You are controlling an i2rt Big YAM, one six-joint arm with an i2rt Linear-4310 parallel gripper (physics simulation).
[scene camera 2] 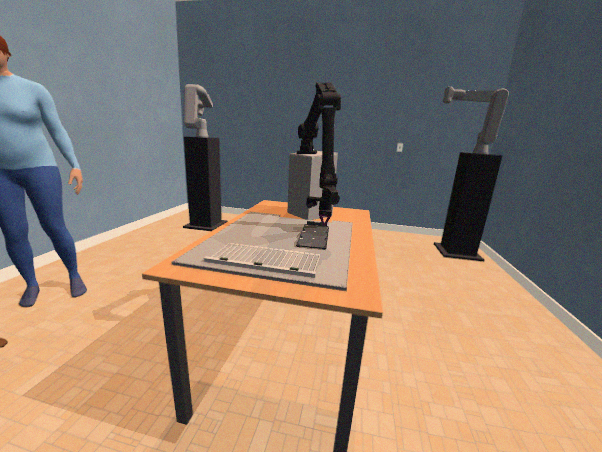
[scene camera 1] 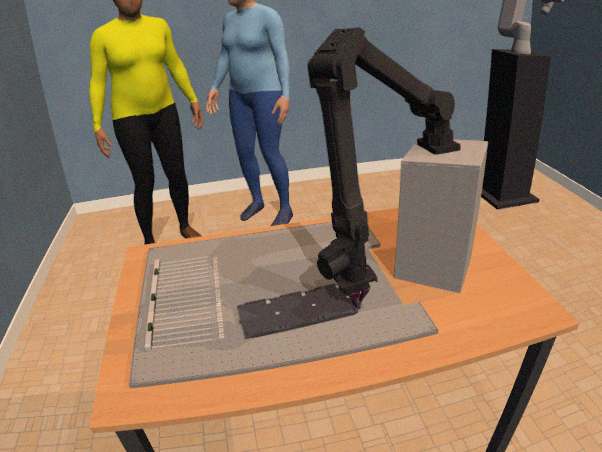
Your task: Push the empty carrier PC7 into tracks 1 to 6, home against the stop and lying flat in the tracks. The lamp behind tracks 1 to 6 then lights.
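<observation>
The dark flat carrier PC7 lies lengthwise toward the tracks, over the grey board. A gap shows between its left end and the track entries in scene camera 1. My gripper is shut on the carrier's end away from the tracks. The rows of pale tracks hold no carrier. A pale stop bar runs along their far end, with three dark green blocks on it. No lit lamp shows. Track numbers are too small to read, and the fingertips' grip is partly hidden.
The grey perforated board lies on the wooden table. The arm's grey pedestal stands at the table's far end from the tracks. Two people stand behind the table in scene camera 1.
</observation>
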